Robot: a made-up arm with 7 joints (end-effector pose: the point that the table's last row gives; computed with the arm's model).
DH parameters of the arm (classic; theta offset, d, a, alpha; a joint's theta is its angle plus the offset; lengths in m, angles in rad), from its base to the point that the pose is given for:
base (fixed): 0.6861 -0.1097 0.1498 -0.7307
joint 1: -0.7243 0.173 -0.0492 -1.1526
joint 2: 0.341 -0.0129 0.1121 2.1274
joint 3: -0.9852 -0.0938 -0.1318 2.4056
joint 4: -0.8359 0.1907 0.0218 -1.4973
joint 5: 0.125 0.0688 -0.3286 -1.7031
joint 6: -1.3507 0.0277 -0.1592 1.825
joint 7: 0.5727 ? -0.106 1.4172
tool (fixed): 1.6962 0.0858 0 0
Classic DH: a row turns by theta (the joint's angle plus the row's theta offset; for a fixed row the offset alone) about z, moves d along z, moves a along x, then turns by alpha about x.
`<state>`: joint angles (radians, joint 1 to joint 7).
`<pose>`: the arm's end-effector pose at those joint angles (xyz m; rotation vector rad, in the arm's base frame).
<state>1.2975 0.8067 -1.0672 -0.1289 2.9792 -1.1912 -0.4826</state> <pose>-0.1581 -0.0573 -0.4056 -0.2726 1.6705 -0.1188</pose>
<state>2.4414 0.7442 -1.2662 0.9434 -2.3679 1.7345 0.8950</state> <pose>-0.0596 0.3742 -0.0218 -0.4580 -1.6421 1.7987</pose>
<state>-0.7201 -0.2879 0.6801 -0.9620 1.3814 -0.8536 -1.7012</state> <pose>0.0872 0.3695 -0.6674 -1.2928 0.8189 1.5226</pose>
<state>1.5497 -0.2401 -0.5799 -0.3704 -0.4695 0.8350 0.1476</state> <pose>-0.0696 -0.0485 0.5050 1.8236 -0.9715 0.4146</pose>
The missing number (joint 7, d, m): 0.2286
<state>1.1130 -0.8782 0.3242 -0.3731 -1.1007 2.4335 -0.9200</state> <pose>0.3992 0.1257 0.0737 1.2029 0.9994 -0.2775</pose>
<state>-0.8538 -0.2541 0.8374 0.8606 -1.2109 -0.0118 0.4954</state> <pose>-0.2341 0.5657 -0.0802 -0.7087 -2.4096 0.9356</pose>
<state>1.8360 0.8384 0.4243 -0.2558 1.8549 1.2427 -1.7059</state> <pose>0.1590 -0.7318 0.2615 1.6860 0.0855 -0.6243</pose>
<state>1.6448 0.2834 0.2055 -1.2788 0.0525 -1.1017 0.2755</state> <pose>0.1315 -0.2876 0.2791 1.9323 -1.0375 1.2924</pose>
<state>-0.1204 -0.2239 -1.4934 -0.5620 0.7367 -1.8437 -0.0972</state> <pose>0.2933 0.6064 -0.1895 -2.5068 -0.4305 -0.1168</pose>
